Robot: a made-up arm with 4 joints.
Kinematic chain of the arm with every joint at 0, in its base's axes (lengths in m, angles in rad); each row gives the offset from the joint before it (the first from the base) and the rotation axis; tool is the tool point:
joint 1: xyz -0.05 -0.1 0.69 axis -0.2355 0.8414 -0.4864
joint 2: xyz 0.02 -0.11 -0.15 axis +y
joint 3: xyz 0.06 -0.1 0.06 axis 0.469 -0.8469 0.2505
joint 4: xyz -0.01 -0.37 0 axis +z
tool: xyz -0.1 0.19 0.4
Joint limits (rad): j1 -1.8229..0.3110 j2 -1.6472..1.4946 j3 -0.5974..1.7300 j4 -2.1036..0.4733
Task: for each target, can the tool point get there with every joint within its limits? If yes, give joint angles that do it. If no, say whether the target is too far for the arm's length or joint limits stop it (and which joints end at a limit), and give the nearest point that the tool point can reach.
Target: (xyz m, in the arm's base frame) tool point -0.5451 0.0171 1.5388
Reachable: no: joint limits stop it (at a limit: joint 1, joint 3, joint 4) | nearest point -0.3508 -0.3413 1.0701 | short by 0.621 m
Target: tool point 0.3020 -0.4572 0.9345
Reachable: yes | joints -0.5883 1.0407 0.2943 -0.2388
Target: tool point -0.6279 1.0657 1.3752
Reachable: no: too far | nearest point 0.2422 0.0658 1.2403 | short by 1.332 m
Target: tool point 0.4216 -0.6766 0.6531
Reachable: yes | joints -0.1451 1.1922 0.7212 -1.6625
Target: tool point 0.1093 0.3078 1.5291
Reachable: no: joint limits stop it (at a limit: joint 1, joint 2, joint 3) | nearest point 0.2150 0.0297 1.2714 | short by 0.394 m
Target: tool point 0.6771 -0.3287 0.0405
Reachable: no: joint limits stop it (at a limit: joint 2, joint 3) | nearest point 0.5614 -0.4316 0.2703 | short by 0.277 m
